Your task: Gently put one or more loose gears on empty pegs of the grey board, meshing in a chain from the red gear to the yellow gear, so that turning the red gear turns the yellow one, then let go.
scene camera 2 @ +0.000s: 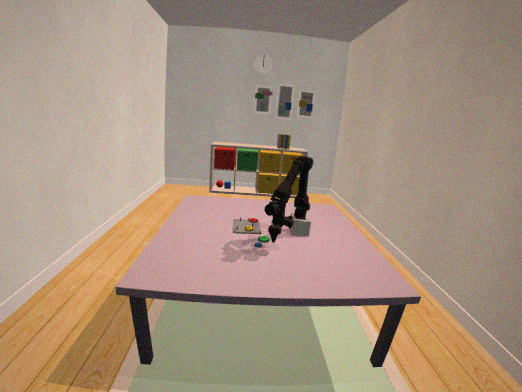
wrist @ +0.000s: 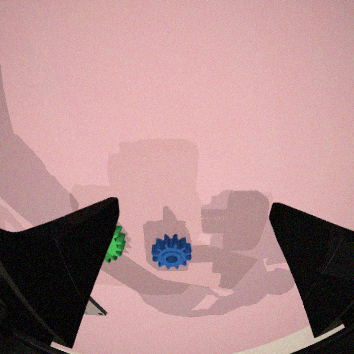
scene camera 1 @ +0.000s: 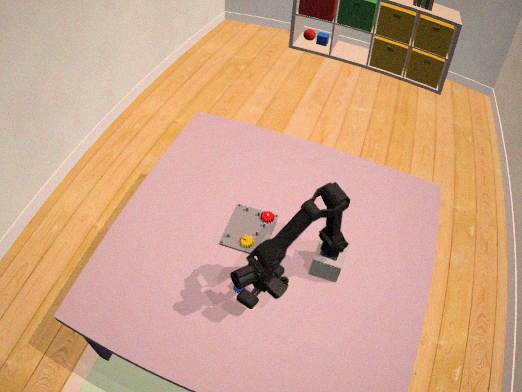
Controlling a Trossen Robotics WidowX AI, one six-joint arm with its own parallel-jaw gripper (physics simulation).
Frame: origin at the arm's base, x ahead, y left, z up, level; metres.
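Seen in the pictures: gripper, fingertip midpoint: (scene camera 2: 274, 239) (wrist: 198, 208) (scene camera 1: 258, 296); arm's base at its link origin: (scene camera 2: 300, 217) (scene camera 1: 330, 250).
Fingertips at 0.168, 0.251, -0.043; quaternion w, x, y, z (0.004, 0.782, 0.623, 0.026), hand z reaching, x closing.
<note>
Pixels of each thing's top centre, then the offset from my fingertips to it, as dx, dy, dz. Level surfaces: height alone.
- grey board at its top centre: (scene camera 1: 249, 225) (scene camera 2: 247, 222) +0.157, -0.288, -0.033
- red gear at its top centre: (scene camera 1: 267, 215) (scene camera 2: 253, 219) +0.116, -0.367, -0.038
- yellow gear at its top centre: (scene camera 1: 247, 239) (scene camera 2: 249, 227) +0.139, -0.225, -0.037
- loose blue gear at its top centre: (wrist: 171, 258) (scene camera 1: 239, 286) (scene camera 2: 258, 243) +0.084, -0.031, -0.046
- loose green gear at its top centre: (wrist: 91, 243) (scene camera 2: 263, 237) +0.052, -0.106, -0.046
- pink table at its surface level: dz -0.063
The grey board (scene camera 1: 237, 226) (scene camera 2: 242, 225) lies on the table with several bare pegs. A red gear (scene camera 1: 267, 216) (scene camera 2: 253, 220) sits near its back right corner and a yellow gear (scene camera 1: 246, 241) (scene camera 2: 249, 228) near its front edge. They stand apart. A loose blue gear (scene camera 1: 238, 289) (scene camera 2: 258, 245) (wrist: 171, 251) lies flat on the table. A loose green gear (scene camera 2: 263, 239) (wrist: 116, 244) lies beside it, partly behind the left finger in the wrist view and hidden by the arm in scene camera 1. My gripper (wrist: 198, 208) is open and empty above the table, with the blue gear showing between its fingers in the wrist view.
The arm's grey base block (scene camera 1: 326, 268) (scene camera 2: 301, 228) stands on the pink table (scene camera 1: 150, 250) (scene camera 2: 200, 270), right of the board. A shelf unit (scene camera 1: 350, 61) (scene camera 2: 210, 167) stands on the floor against the far wall. The arm's shadow falls over the blue gear.
</note>
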